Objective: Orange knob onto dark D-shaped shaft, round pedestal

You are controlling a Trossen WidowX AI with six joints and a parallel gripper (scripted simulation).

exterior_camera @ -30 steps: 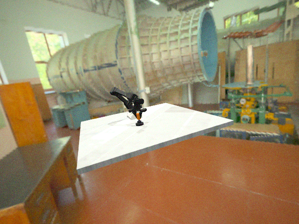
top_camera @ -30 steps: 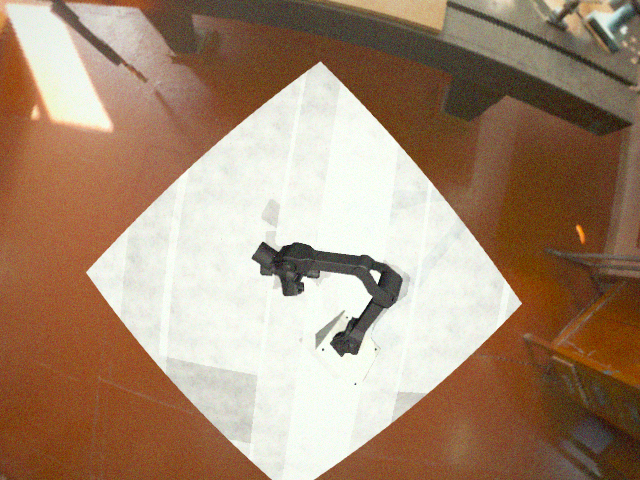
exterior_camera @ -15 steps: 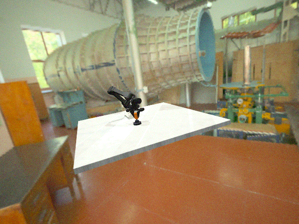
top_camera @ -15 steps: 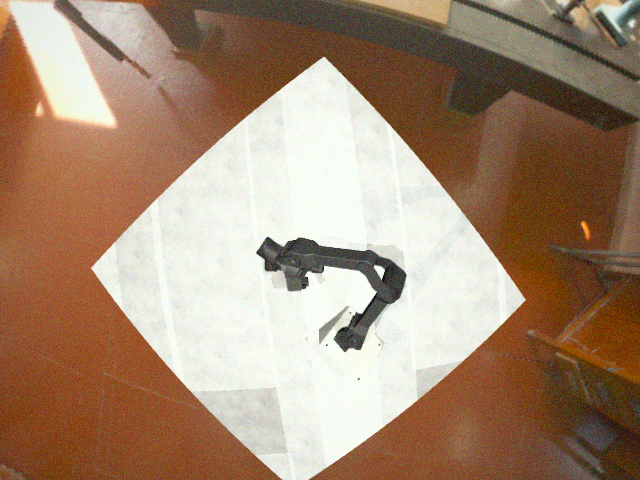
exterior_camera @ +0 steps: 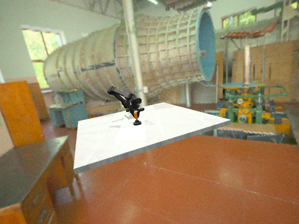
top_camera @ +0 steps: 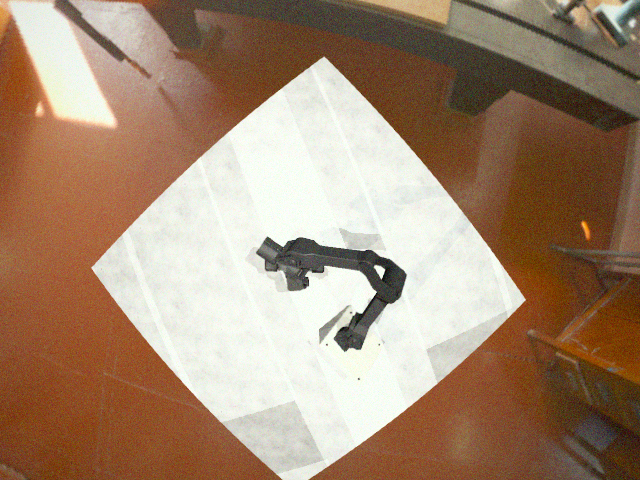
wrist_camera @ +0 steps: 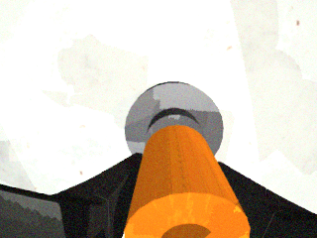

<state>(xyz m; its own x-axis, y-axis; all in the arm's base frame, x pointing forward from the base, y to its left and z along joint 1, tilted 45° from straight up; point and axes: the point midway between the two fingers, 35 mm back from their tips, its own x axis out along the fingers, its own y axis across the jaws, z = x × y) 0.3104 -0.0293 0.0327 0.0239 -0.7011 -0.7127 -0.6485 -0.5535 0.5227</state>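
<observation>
Now: the orange knob 20 mm above my gripper tip. Also, from my gripper tip: pedestal 40 mm below.
</observation>
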